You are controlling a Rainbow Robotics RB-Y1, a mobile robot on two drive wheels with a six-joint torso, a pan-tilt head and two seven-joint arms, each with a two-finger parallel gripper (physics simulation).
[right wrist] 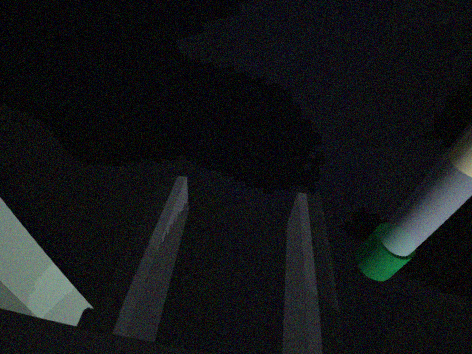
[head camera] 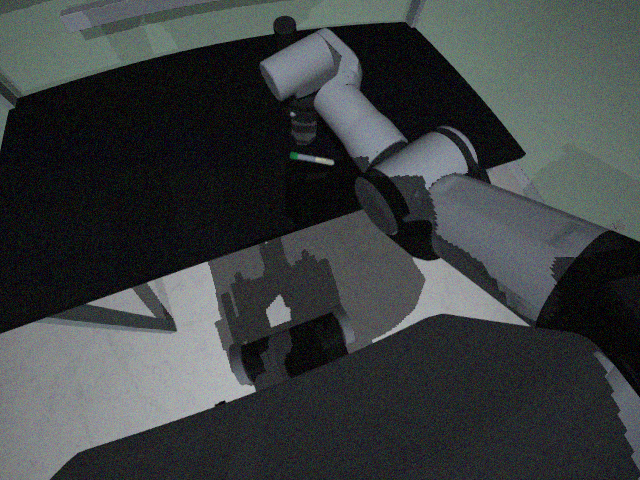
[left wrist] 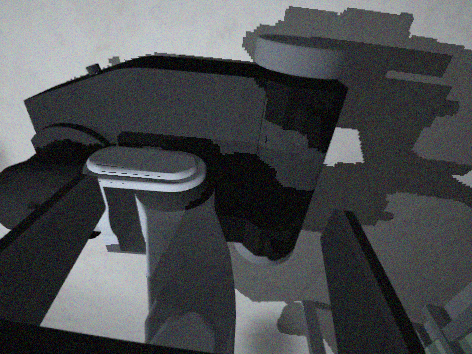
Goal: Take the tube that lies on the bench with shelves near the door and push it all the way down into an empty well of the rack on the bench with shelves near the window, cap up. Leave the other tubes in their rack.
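Seen in the pictures: left gripper, fingertip midpoint: (left wrist: 214, 208); right gripper, fingertip midpoint: (right wrist: 239, 200) (head camera: 305, 130); robot's base at its link origin: (head camera: 293, 343).
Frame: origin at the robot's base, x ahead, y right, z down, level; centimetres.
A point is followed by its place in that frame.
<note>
The tube (head camera: 311, 158) {y 19.4, x 39.8, z -93.0 cm} (right wrist: 425, 220) {y 18.6, x 40.8, z -93.2 cm}, with a green cap and pale body, lies on the black bench top (head camera: 129, 180) {y -25.0, x 50.1, z -91.5 cm}, below the right forearm in the head view. My right gripper (right wrist: 239, 200) {y 20.4, x 47.1, z -95.1 cm} is partly open with nothing between its fingers. In the right wrist view the tube lies beyond the right-hand finger, outside the gap, its cap nearest that finger. The right fingers cannot be made out in the head view. My left gripper (left wrist: 214, 208) {y -26.0, x -13.9, z -56.2 cm} is wide open and empty, over the floor beside the robot's own body. The rack and its tubes do not show.
The right arm (head camera: 361, 121) {y 17.9, x 22.9, z -121.1 cm} reaches across the bench from the right. The bench's front edge runs diagonally across the head view, with a metal support (head camera: 113, 316) {y -56.6, x 29.7, z -53.2 cm} below it. A pale green wall stands behind the bench. The robot's own base (left wrist: 190, 105) {y -16.3, x -21.7, z -16.9 cm} shows in the left wrist view.
</note>
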